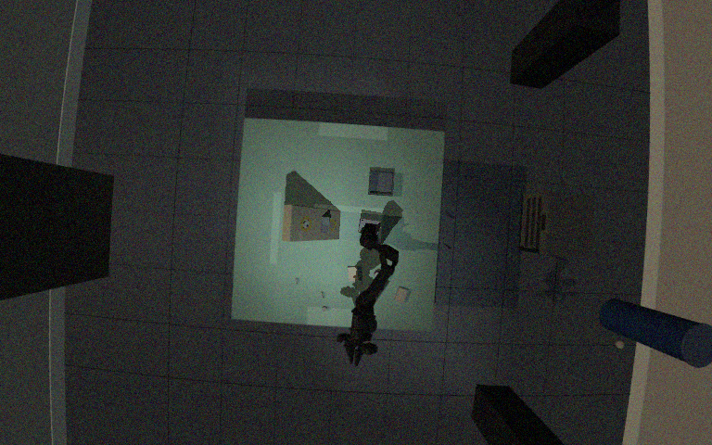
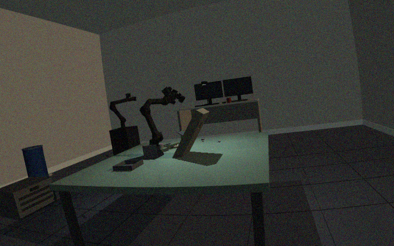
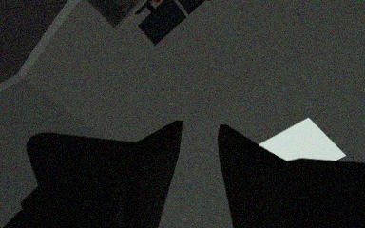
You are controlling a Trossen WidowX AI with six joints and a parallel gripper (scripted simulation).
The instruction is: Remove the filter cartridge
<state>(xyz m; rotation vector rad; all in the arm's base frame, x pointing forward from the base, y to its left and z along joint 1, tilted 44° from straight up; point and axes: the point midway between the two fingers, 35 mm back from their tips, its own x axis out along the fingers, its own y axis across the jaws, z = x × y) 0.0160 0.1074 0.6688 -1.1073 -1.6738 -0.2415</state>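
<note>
My gripper tip is 56 cm to the left of the round filter cartridge, 33 cm short of it and 25 cm above it. Round my gripper tip: square tray (86 cm to the right, 46 cm below, 8 cm behind); then service panel (56 cm to the right, 32 cm below, 28 cm ahead).
</note>
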